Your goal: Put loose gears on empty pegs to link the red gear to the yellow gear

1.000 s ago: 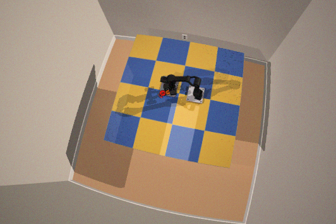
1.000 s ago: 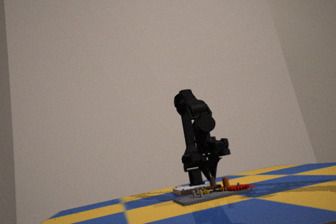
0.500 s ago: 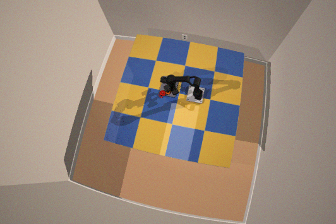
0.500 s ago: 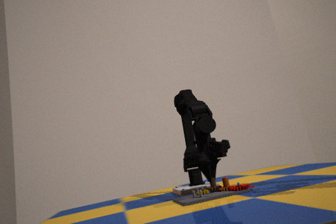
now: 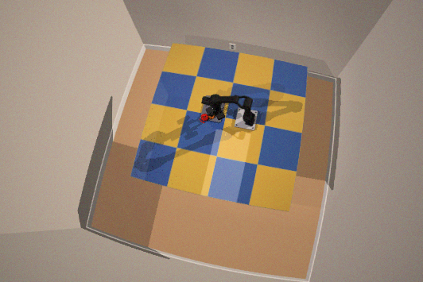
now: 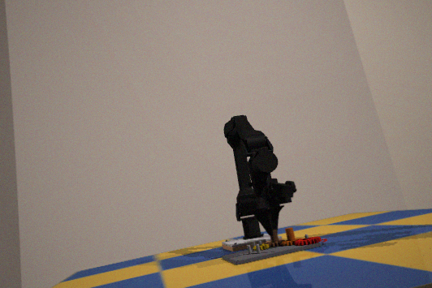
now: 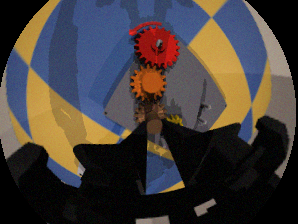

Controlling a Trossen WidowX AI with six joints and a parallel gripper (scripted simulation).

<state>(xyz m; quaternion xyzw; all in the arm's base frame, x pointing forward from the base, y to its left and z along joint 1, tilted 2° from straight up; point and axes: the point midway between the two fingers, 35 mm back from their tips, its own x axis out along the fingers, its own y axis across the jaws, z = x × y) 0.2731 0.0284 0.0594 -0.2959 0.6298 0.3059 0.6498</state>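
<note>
My gripper tip is 4 cm to the left of the yellow gear, 2 cm above it and 1 cm short of it. The rest, counted from my gripper tip: red arrow: 11 cm to the left, 9 cm ahead, 3 cm below; red gear: 8 cm ahead, 7 cm to the left, 2 cm below; orange gear: 4 cm to the left, 3 cm ahead, 1 cm below.
</note>
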